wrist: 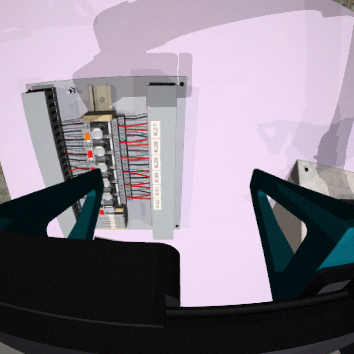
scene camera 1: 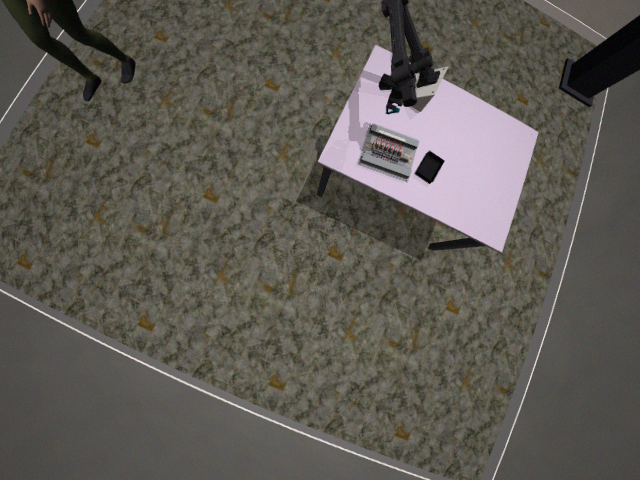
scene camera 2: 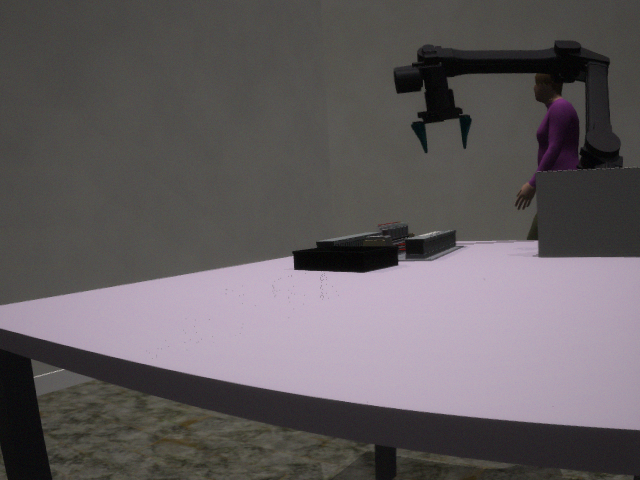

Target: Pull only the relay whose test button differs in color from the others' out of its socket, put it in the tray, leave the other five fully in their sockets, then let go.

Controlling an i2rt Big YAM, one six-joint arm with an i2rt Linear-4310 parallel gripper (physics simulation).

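Seen in the pictures: gripper, fingertip midpoint: (wrist: 176, 176) (scene camera 1: 389, 105) (scene camera 2: 445, 151); arm's base, link origin: (scene camera 1: 428, 80) (scene camera 2: 605, 202).
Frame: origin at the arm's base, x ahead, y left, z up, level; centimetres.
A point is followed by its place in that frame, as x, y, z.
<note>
A grey panel (scene camera 1: 385, 166) (scene camera 2: 431, 245) (wrist: 137, 215) @[43.3, 7.7, -9.7] lies on the table, with relays in one row between two wire ducts. In the wrist view the relay with the orange button (wrist: 97, 133) @[49.1, -12.4, -3.2] sits at the row's upper end, beside the tan end block. The neighbouring relay (wrist: 99, 151) @[48.9, -9.7, -3.2] has a red button; other buttons that show are red, and some are hidden behind the left finger. The relays appear seated. The black tray (scene camera 1: 430, 167) @[45.4, 23.6, -9.6] (scene camera 2: 343, 260) @[43.4, 28.5, -8.0] stands beside the panel and looks empty. My gripper (scene camera 1: 392, 109) @[39.3, -16.5, 13.6] (scene camera 2: 445, 149) @[39.3, -16.5, 13.6] (wrist: 176, 176) @[39.3, -16.5, 13.6] is open and empty, high above the table, off to the duct side of the relay row.
A pale grey mounting block (scene camera 1: 431, 90) @[9.5, 3.0, 3.9] (scene camera 2: 589, 211) @[3.0, 5.8, -1.4] (wrist: 325, 180) @[5.3, -6.9, -7.2] stands under the arm's base at the table's edge. Raised ducts flank the relays, with red and black wires between. A person (scene camera 1: 67, 41) (scene camera 2: 560, 129) stands away from the table (scene camera 1: 475, 170) @[32.8, 51.8, -9.9].
</note>
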